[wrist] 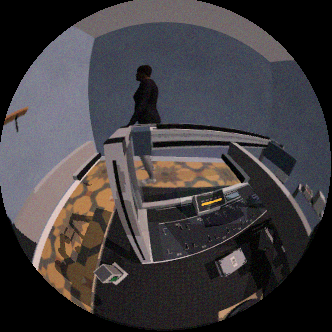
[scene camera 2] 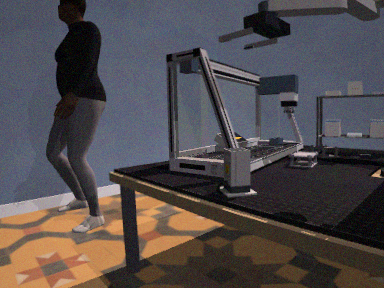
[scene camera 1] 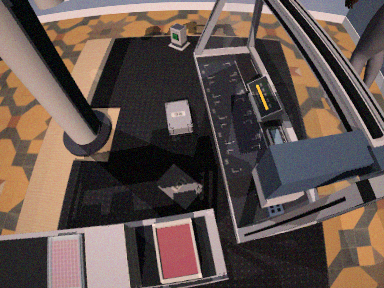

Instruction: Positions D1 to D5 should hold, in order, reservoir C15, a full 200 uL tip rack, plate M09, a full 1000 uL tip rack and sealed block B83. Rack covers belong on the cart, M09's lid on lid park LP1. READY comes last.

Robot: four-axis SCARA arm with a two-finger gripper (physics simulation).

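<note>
The gripper [scene camera 2: 232, 43] [wrist: 161, 168] is open and empty, high above the bench; its two fingers stand wide apart. The gantry deck [scene camera 1: 237, 125] [wrist: 200, 235] shows bare corner brackets along its positions, with no labware seen on them; some labels are too blurred to read. The lid park LP1 [scene camera 1: 180, 186] is a grey tilted pad beside the deck, partly in shadow, with no lid seen on it. A pink gridded rack [scene camera 1: 66, 260] and a red-topped block [scene camera 1: 176, 251] in a pale frame sit in a white unit at the bottom of scene camera 1. Which labware these are is unclear.
A grey RG pad [scene camera 1: 178, 115] [scene camera 2: 304, 160] [wrist: 232, 261] stands beside the deck. A small box with a green screen [scene camera 1: 177, 35] [scene camera 2: 237, 170] [wrist: 112, 274] stands near the bench edge. A blue gantry head [scene camera 1: 317, 162] [scene camera 2: 279, 84] overhangs the deck. A person [scene camera 2: 77, 65] [wrist: 145, 97] stands behind.
</note>
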